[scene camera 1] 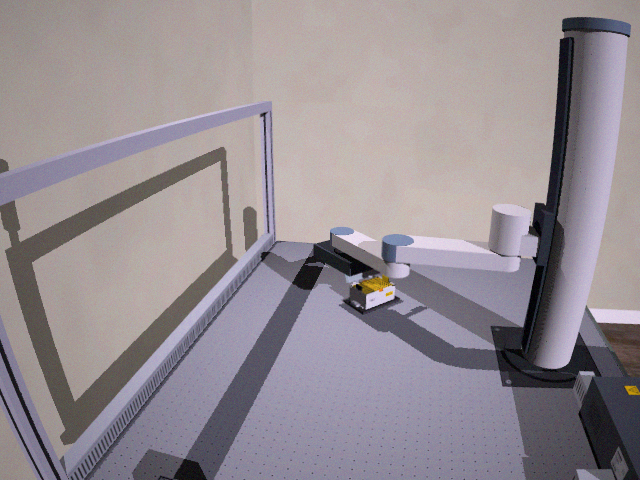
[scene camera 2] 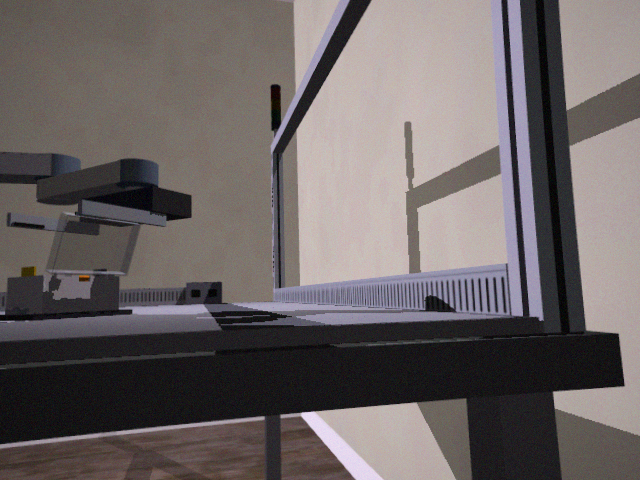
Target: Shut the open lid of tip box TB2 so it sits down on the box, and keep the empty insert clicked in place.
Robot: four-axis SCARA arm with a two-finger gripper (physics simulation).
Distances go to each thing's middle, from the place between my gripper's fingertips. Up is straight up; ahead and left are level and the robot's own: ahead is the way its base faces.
Right now the clear lid point(scene camera 2: 82, 245) is 70 mm ahead of my hand and 50 mm below it.
